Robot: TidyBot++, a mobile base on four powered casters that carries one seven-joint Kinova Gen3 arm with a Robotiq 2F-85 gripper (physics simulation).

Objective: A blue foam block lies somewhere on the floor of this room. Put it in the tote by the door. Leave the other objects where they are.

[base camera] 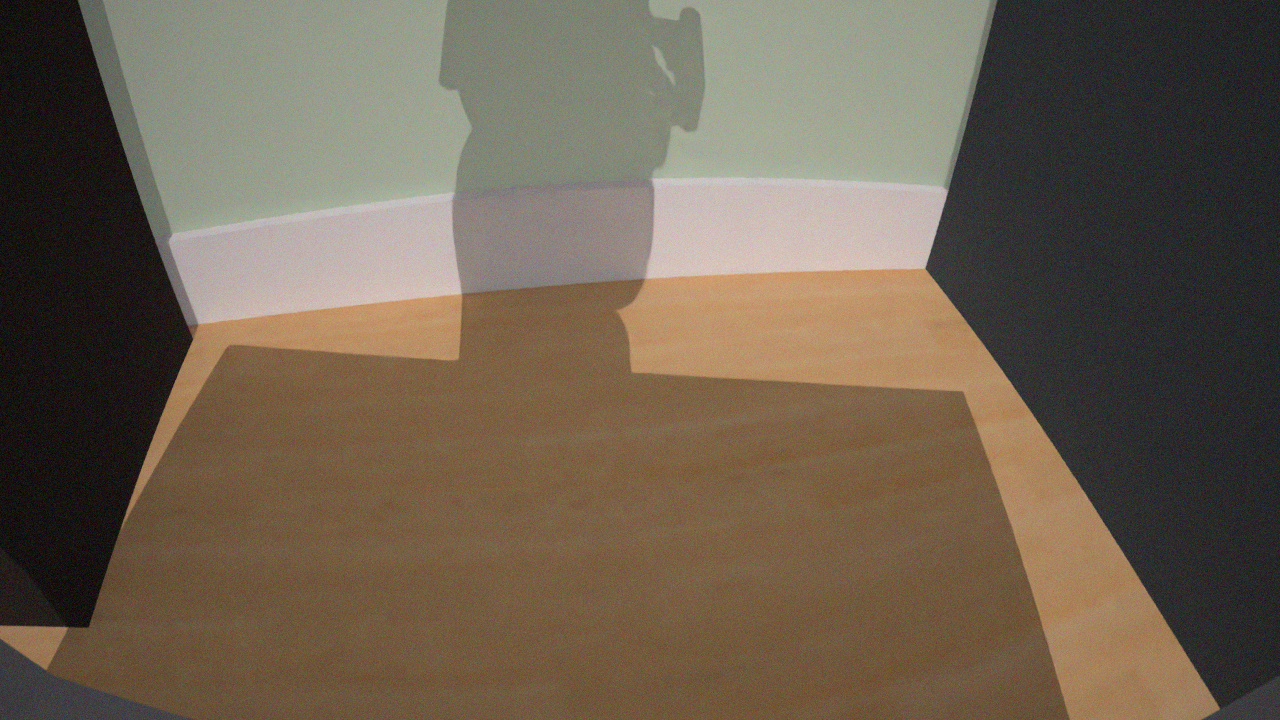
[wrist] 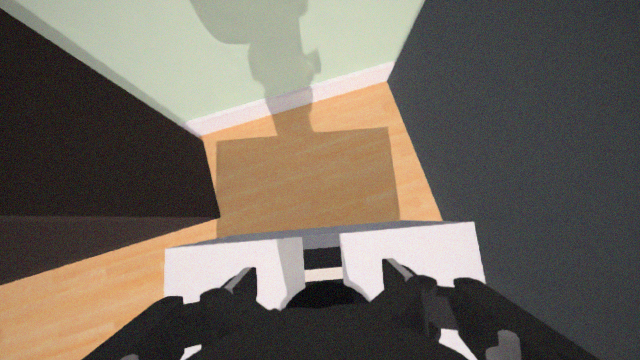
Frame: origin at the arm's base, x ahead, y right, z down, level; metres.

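Where they show: gripper, fingertip midpoint: (wrist: 319, 277).
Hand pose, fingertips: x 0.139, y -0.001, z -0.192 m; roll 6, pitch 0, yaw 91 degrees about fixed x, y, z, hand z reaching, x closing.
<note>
After its pixels a point has its place.
My gripper (wrist: 319, 277) {z -0.192, x 0.139, y -0.001 m} is open at the bottom of the wrist view, its two dark fingers apart above the white top of the robot's base, with no object between them. The blue foam block does not show in the base camera view or in the wrist view. The tote and the door do not show in either view.
A very dark panel (base camera: 62, 268) {z 0.239, x 0.365, y -0.364 m} (wrist: 100, 130) {z 0.004, x 0.357, y -0.362 m} stands on the left and a dark grey panel (base camera: 1136, 268) {z 0.232, x 0.431, y 0.339 m} (wrist: 525, 110) {z -0.004, x 0.327, y 0.363 m} on the right. A green wall (base camera: 286, 107) {z 0.214, x 0.543, y -0.271 m} (wrist: 145, 40) {z 0.013, x 0.537, y -0.301 m} with a white baseboard (base camera: 787, 223) {z 0.345, x 0.619, y 0.125 m} (wrist: 350, 86) {z 0.362, x 0.624, y 0.146 m} closes the space between them. The robot's shadow falls on the wooden floor and the wall.
</note>
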